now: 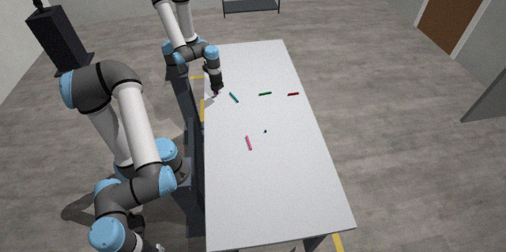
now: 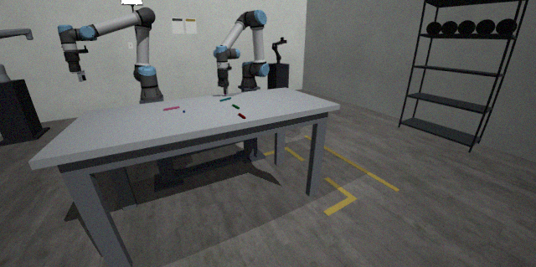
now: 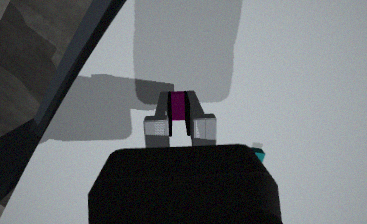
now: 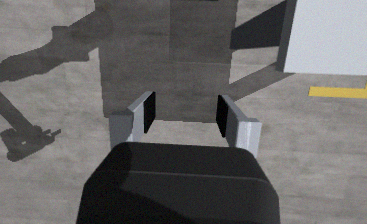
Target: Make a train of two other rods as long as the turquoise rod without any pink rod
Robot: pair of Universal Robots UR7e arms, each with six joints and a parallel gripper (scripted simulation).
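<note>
The magenta rod is 20 mm below my left hand. From my left hand the other things lie so: blue rod (240 mm ahead, 350 mm to the right, 30 mm below); turquoise rod (110 mm ahead, 40 mm to the right, 30 mm below); green rod (310 mm ahead, 50 mm to the right, 30 mm below).
</note>
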